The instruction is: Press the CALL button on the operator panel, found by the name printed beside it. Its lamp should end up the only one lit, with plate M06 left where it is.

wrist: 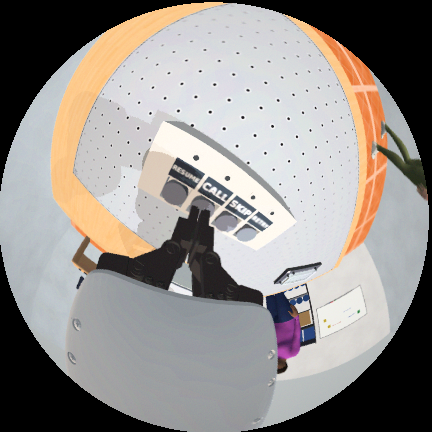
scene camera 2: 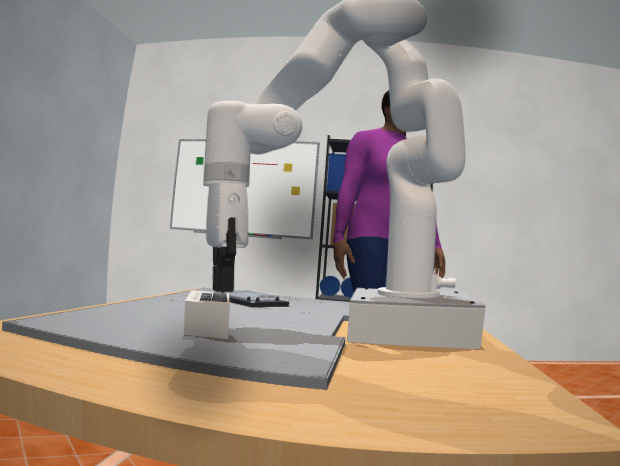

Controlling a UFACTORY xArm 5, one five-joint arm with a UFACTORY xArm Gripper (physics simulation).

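Places are measured from the arm's base along level axes (x ahead, y left, z up), in centimetres.
Where they show: gripper, fingertip midpoint: (wrist: 195, 219) (scene camera 2: 223, 291); arm's base at its link origin: (scene camera 2: 408, 294).
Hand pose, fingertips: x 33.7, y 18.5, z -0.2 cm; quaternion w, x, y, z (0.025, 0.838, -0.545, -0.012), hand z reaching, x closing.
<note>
Each offset is from my fingertips to the top centre of the thing. Level surfaces: height alone.
The cream operator panel @[dx +2.6, dy -1.2, dz -1.0 cm] (scene camera 2: 206, 318) (wrist: 170, 142) stands on the grey perforated board. In the wrist view its round grey buttons lie beside the labels RESUME, CALL, SKIP and a foreshortened one at the far end. The CALL button @[dx +0.6, dy +0.0, dz -1.0 cm] (wrist: 202, 201) is second in the row, beside its label. Small lamps, such as the one beyond CALL @[dx +4.4, dy +0.6, dz -1.2 cm] (wrist: 227, 178), look dark. My gripper (scene camera 2: 223, 289) (wrist: 195, 219) is shut and empty, pointing down at the CALL button. The tips partly cover it; whether they touch it is unclear. Plate M06 cannot be identified by its mark.
A flat dark-edged plate @[dx +0.5, dy -45.4, dz -3.9 cm] (scene camera 2: 260, 299) (wrist: 298, 274) lies on the grey board @[dz -6.5 cm] (scene camera 2: 100, 330) (wrist: 230, 100) behind the panel. The robot base (scene camera 2: 416, 323) stands at the right on the wooden table @[dz -7.8 cm] (scene camera 2: 451, 395). A person in purple (scene camera 2: 369, 185) stands behind.
</note>
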